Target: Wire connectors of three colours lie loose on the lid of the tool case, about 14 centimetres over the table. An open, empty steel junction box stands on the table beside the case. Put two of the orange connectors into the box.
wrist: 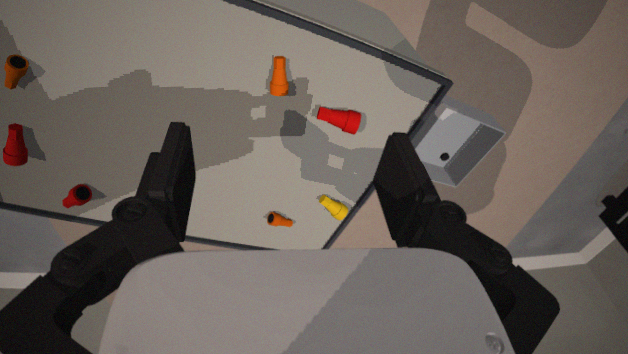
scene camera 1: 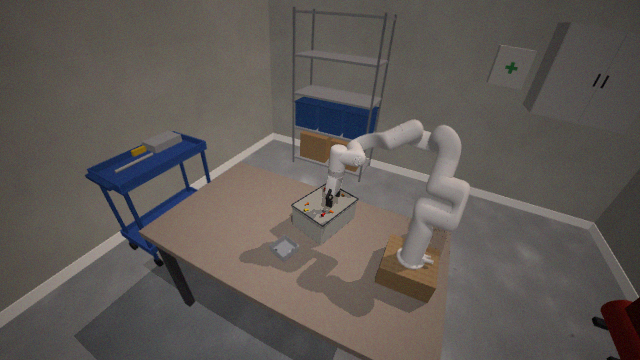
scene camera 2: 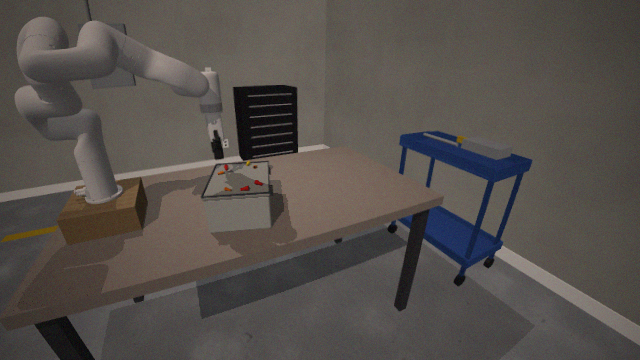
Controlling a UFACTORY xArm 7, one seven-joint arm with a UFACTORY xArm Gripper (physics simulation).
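Where they show: gripper, between the fingertips: [wrist: 290,152] [scene camera 1: 332,201] [scene camera 2: 218,155]; arm's base, origin of its link: [scene camera 1: 410,258] [scene camera 2: 104,194].
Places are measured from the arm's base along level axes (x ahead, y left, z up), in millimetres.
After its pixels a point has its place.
My gripper [scene camera 1: 333,197] {x 413, y -112, z 109 mm} [scene camera 2: 218,154] {x 413, y -112, z 109 mm} [wrist: 290,152] {x 413, y -112, z 109 mm} is open and empty, pointing down above the lid of the pale tool case [scene camera 1: 344,203] {x 372, y -210, z 34 mm} [scene camera 2: 240,215] {x 419, y -318, z -43 mm} [wrist: 175,45] {x 393, y -173, z 34 mm}. One orange connector [scene camera 1: 331,211] {x 414, y -113, z 42 mm} [scene camera 2: 221,173] {x 415, y -119, z 38 mm} [wrist: 279,76] {x 411, y -114, z 43 mm} lies near a red connector [scene camera 1: 323,214] {x 441, y -68, z 48 mm} [scene camera 2: 226,167] {x 446, y -78, z 43 mm} [wrist: 340,119] {x 442, y -76, z 46 mm}. A second orange connector [scene camera 1: 307,204] {x 546, y -116, z 39 mm} [scene camera 2: 255,167] {x 549, y -129, z 39 mm} [wrist: 280,219] {x 545, y -119, z 43 mm} lies near the yellow connector [scene camera 1: 306,210] {x 533, y -70, z 40 mm} [scene camera 2: 248,163] {x 537, y -77, z 42 mm} [wrist: 334,207] {x 532, y -73, z 44 mm}. A third orange connector [scene camera 1: 343,195] {x 394, y -264, z 43 mm} [scene camera 2: 228,189] {x 401, y -275, z 40 mm} [wrist: 16,70] {x 395, y -263, z 46 mm} is at the wrist view's left edge. The grey junction box [scene camera 1: 284,248] {x 582, y 86, z -104 mm} [wrist: 450,142] {x 592, y 115, z -104 mm} stands open beside the case, hidden in scene camera 2.
Two more red connectors [scene camera 2: 258,183] {x 503, y -284, z 42 mm} [scene camera 2: 244,188] {x 448, y -302, z 43 mm} [wrist: 15,145] {x 448, y -295, z 45 mm} [wrist: 78,195] {x 497, y -271, z 47 mm} lie on the lid. The arm stands on a wooden block [scene camera 1: 407,280] {x 0, y 115, z -8 mm} [scene camera 2: 102,222] {x -8, y -123, z -47 mm} on the table [scene camera 1: 215,215] {x 1048, y 32, z -105 mm} [scene camera 2: 340,185] {x 929, y -194, z -105 mm}. A blue cart [scene camera 1: 125,182] [scene camera 2: 445,156] stands off the table's end.
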